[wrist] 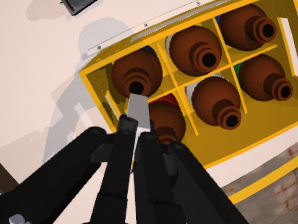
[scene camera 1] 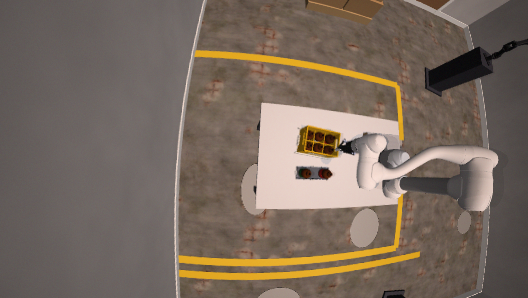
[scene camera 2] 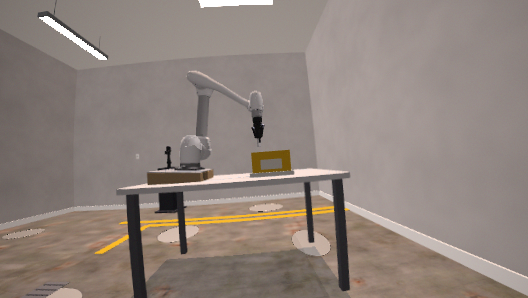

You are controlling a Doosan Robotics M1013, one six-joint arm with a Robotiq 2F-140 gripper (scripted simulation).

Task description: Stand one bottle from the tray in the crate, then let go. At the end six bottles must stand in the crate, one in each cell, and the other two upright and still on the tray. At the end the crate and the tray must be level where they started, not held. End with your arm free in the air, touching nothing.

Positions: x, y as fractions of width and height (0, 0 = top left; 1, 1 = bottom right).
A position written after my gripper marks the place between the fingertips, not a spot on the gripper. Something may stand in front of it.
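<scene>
From the wrist view I can give you my gripper (wrist: 0.45, 0.48), a bottle (wrist: 0.46, 0.31), a bottle (wrist: 0.56, 0.50), a bottle (wrist: 0.82, 0.15) and a bottle (wrist: 0.88, 0.35). There's a crate (wrist: 0.88, 0.54) in it too, and scene camera 2 gives me that same crate (scene camera 2: 0.51, 0.54).
</scene>
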